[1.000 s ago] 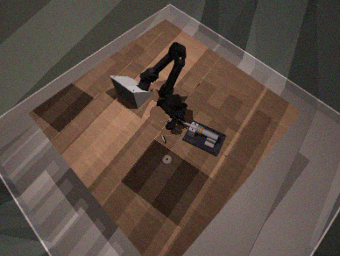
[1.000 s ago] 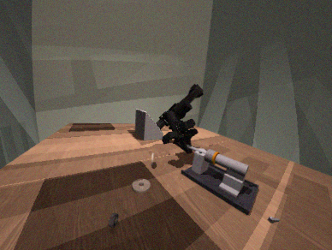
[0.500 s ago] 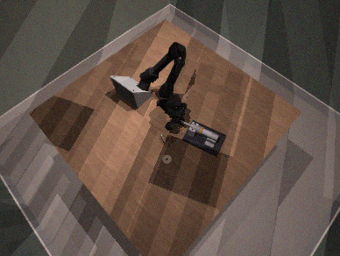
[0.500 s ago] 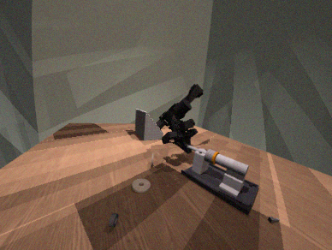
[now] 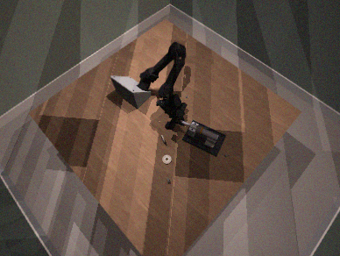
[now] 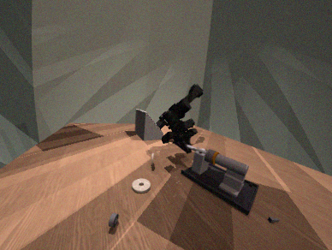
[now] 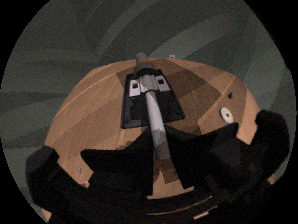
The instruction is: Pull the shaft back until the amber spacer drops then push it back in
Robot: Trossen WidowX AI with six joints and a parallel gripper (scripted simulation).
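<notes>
My gripper tip is 4 cm short of the shaft, 1 cm to the right of it and 2 cm below it. The rest, counted from my gripper tip: amber spacer 11 cm ahead, 3 cm to the left, 2 cm above; small dark ring 15 cm ahead, 31 cm to the right, 4 cm below.
</notes>
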